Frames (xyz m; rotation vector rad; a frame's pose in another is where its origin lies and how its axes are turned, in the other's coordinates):
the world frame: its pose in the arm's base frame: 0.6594 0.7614 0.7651 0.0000 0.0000 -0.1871
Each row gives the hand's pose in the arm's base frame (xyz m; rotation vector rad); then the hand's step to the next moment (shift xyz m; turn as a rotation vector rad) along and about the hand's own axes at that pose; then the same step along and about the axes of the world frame.
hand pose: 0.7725 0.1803 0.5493 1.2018 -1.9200 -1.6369
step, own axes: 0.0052 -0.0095 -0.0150 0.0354 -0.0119 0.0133
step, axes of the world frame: 0.0136 -0.0110 -0.0060 -0.0218 -0.0231 -0.0237
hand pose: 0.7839 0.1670 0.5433 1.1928 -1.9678 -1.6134
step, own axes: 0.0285 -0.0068 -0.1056 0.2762 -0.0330 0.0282
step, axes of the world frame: 0.0755 -0.0772 0.0189 -0.1323 -0.2219 -0.1070
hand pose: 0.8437 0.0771 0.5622 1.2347 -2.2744 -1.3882
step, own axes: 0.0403 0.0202 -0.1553 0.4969 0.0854 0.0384
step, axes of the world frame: 0.0715 -0.1136 0.0902 -0.3134 -0.3908 -0.0686
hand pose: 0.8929 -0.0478 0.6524 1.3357 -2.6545 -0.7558
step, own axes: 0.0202 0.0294 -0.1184 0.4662 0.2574 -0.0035
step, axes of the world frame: 0.0079 -0.0468 0.1142 -0.4247 -0.3171 0.0516
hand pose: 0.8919 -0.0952 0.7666 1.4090 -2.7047 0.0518
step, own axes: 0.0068 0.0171 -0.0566 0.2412 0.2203 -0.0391
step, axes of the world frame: -0.0155 0.0056 0.0572 -0.2973 -0.1251 0.0649
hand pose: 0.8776 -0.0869 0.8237 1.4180 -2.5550 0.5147
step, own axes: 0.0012 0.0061 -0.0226 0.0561 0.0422 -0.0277
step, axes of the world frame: -0.0080 0.0093 0.0200 -0.0624 -0.0251 0.0342
